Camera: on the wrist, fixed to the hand. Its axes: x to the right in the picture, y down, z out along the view.
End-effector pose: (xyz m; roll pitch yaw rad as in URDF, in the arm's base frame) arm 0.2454 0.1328 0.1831 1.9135 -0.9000 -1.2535
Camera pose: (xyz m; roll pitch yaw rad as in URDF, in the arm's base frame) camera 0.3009 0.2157 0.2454 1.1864 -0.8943 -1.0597
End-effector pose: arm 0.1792 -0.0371 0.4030 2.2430 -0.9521 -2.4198
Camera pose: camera 0.2709 -0.0180 0.4740 1.4978 -0.9849 -2.2140
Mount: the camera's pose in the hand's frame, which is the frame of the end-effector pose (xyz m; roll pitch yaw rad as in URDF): 0.0106 0.0554 -0.1032 -0.5776 0.1150 -0.0375
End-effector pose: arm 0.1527 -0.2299 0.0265 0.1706 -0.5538 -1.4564
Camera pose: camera 0.2309 -0.2788 -0.0464 -0.3958 -0.4340 -1.4754
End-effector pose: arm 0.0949 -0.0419 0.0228 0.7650 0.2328 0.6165
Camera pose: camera 0.0321 0.0502 -0.0148 0.2054 0.3412 0.6723
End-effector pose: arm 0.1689 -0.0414 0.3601 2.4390 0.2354 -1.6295
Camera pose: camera 0.1911 -0.0798 0.4690 1.8846 0.1706 -1.5252
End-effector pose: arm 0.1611 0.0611 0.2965 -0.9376 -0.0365 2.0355
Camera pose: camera 0.1997 0.0966 0.1912 -1.5110 0.0016 1.9207
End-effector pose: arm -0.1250 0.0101 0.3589 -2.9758 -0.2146 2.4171
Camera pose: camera -0.0705 0.0576 0.4517 2.7268 -0.3342 2.4359
